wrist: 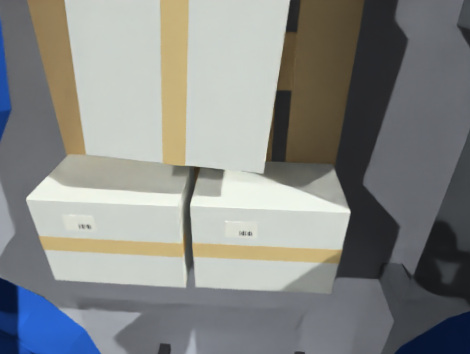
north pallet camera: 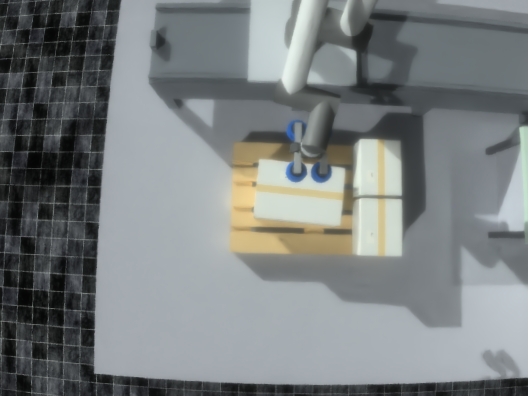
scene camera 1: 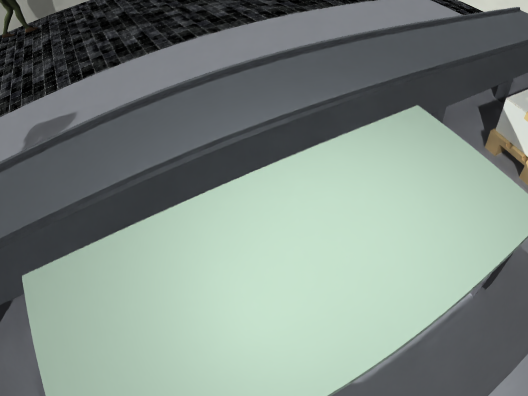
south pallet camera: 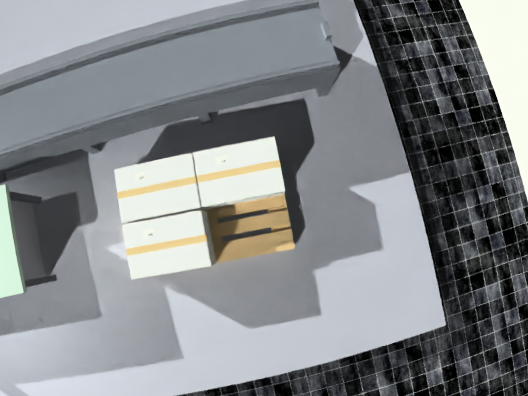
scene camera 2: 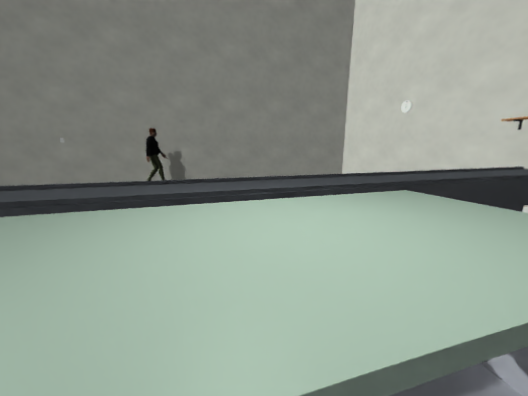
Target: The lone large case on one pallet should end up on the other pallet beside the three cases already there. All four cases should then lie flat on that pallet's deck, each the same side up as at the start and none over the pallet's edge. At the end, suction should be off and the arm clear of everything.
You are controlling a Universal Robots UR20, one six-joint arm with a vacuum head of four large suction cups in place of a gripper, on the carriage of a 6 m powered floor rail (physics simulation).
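Places are measured from the arm's base along level axes (x right, y ahead, z up), in millimetres.
Pixels of known places: end effector, tool point: (wrist: 243,253).
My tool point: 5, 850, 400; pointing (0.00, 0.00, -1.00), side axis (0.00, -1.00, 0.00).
Behind a point stands the place of what it marks, as x, y, z.
The lone large case (north pallet camera: 300,207) @(-13, 1088, -167) (wrist: 125,75) @(-104, 1087, -168), white with a tan tape band, lies flat on the north pallet (north pallet camera: 280,243) @(100, 1330, -426) (wrist: 320,75) @(-164, 677, -426), slightly askew to its boards. My suction head (north pallet camera: 309,151) @(5, 850, 400) hangs over the case's rail-side part and the pallet edge in the north pallet view. Its blue cups look apart from the case and hold nothing; the fourth cup is mostly hidden by the wrist, and the exact height is hard to tell. On the south pallet (south pallet camera: 255,251) @(-5012, 1384, -426), three large white cases (south pallet camera: 157,187) @(-4466, 794, -168) (south pallet camera: 237,172) @(-5028, 829, -168) (south pallet camera: 167,245) @(-4448, 1198, -168) lie flat; one corner of deck is bare.
Two smaller white cases (north pallet camera: 377,167) @(-533, 802, -193) (north pallet camera: 377,227) @(-531, 1206, -190) (wrist: 110,215) @(-456, 1185, -190) (wrist: 270,225) @(-467, 792, -194) stand at the north pallet's table-side end. A green table (scene camera 1: 280,240) @(-2394, 808, -40) (scene camera 2: 280,270) @(-2380, 1092, -40) (south pallet camera: 10,240) @(-3314, 914, -40) stands between the pallets. The rail (north pallet camera: 200,50) (south pallet camera: 175,65) runs alongside. A person (scene camera 2: 154,152) is near the far wall.
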